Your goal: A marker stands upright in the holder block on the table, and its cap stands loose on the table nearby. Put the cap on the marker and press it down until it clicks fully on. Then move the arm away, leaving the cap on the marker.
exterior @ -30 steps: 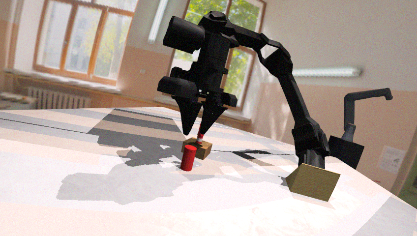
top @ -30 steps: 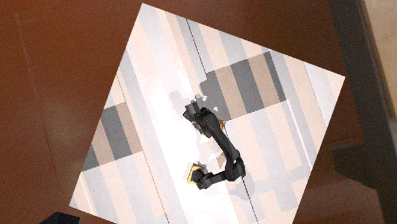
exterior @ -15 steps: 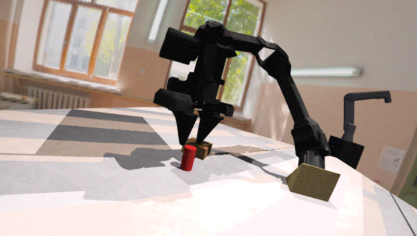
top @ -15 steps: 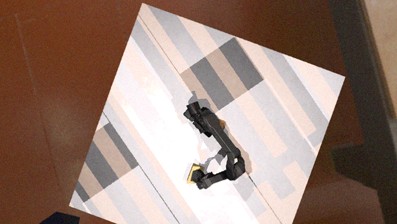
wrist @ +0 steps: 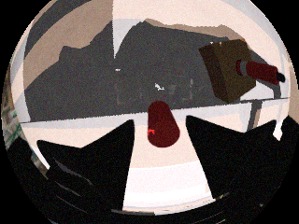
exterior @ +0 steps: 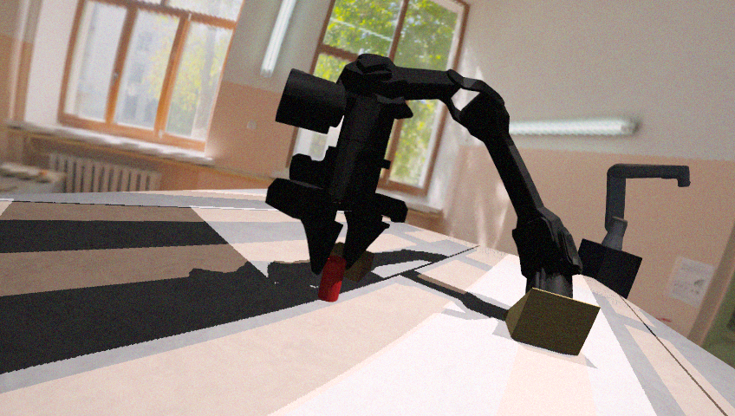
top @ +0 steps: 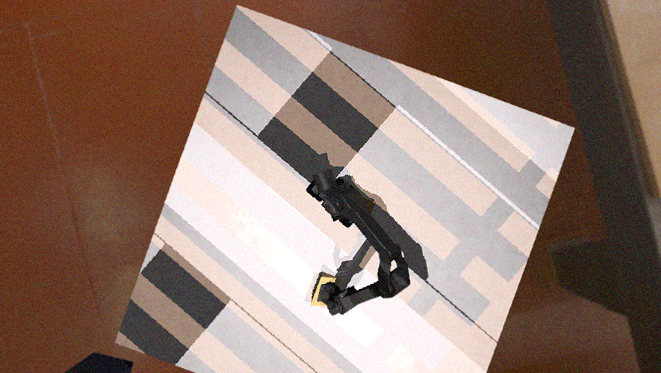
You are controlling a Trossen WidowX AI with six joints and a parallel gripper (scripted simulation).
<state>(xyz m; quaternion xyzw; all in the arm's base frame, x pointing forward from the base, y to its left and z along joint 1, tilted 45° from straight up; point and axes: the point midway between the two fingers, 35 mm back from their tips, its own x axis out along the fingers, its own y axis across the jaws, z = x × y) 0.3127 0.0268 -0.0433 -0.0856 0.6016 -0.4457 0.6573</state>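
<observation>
The red cap lies 1 cm below my gripper tip. Round my gripper tip: brown holder block: 11 cm to the right, 2 cm below.
</observation>
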